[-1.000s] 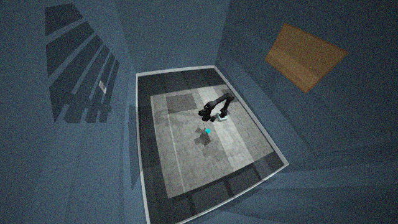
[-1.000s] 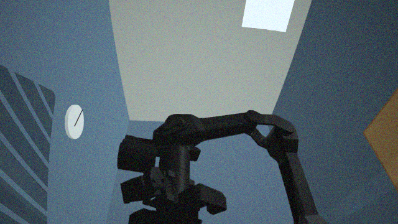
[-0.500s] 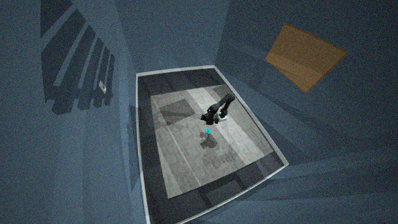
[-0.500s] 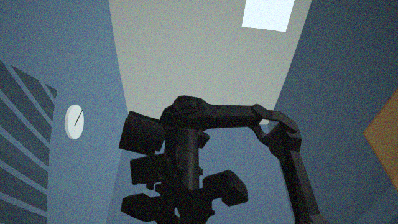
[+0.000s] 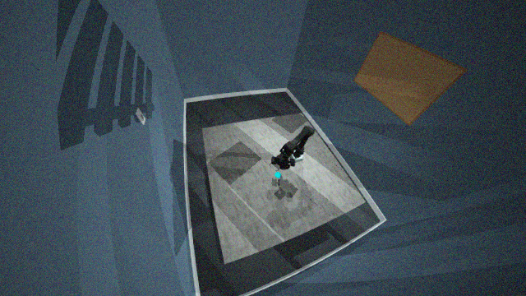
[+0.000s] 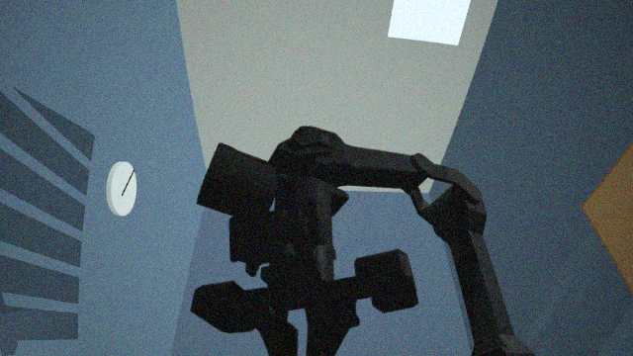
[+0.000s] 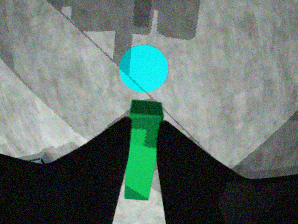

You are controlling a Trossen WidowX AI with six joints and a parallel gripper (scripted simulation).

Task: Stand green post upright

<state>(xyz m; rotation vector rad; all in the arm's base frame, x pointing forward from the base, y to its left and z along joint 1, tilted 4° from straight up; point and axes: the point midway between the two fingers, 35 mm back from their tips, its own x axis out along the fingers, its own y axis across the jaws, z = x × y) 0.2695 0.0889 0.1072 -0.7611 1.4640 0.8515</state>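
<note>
Right now my gripper tip is 14 cm above the cyan circle. From my gripper tip the other things lie so: green post (1 cm behind, 2 cm to the right).
</note>
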